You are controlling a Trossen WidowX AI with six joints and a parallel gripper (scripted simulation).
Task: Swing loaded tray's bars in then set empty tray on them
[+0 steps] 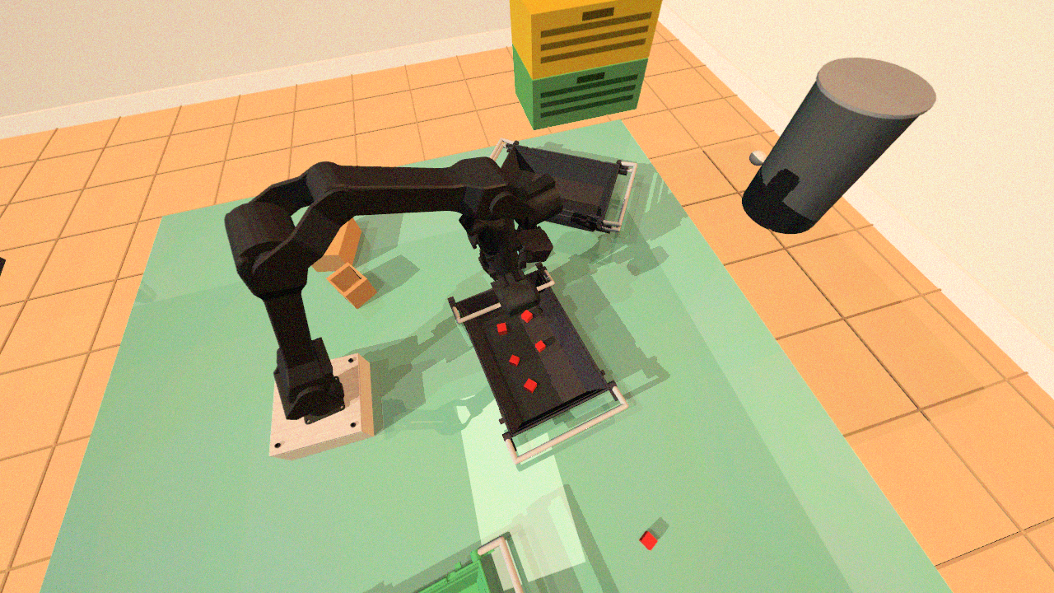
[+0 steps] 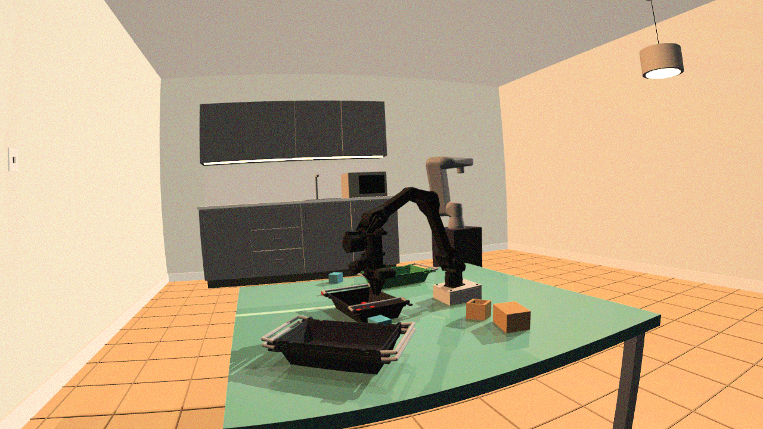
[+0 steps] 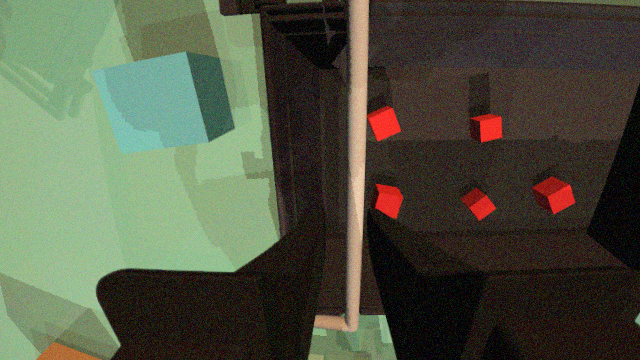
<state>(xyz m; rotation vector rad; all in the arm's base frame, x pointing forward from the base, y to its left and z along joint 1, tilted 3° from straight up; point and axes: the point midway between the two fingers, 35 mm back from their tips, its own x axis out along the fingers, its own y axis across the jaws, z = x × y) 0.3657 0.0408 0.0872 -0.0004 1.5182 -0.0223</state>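
My gripper tip is 460 mm to the left of the green tray, 350 mm past it and 50 mm above it.
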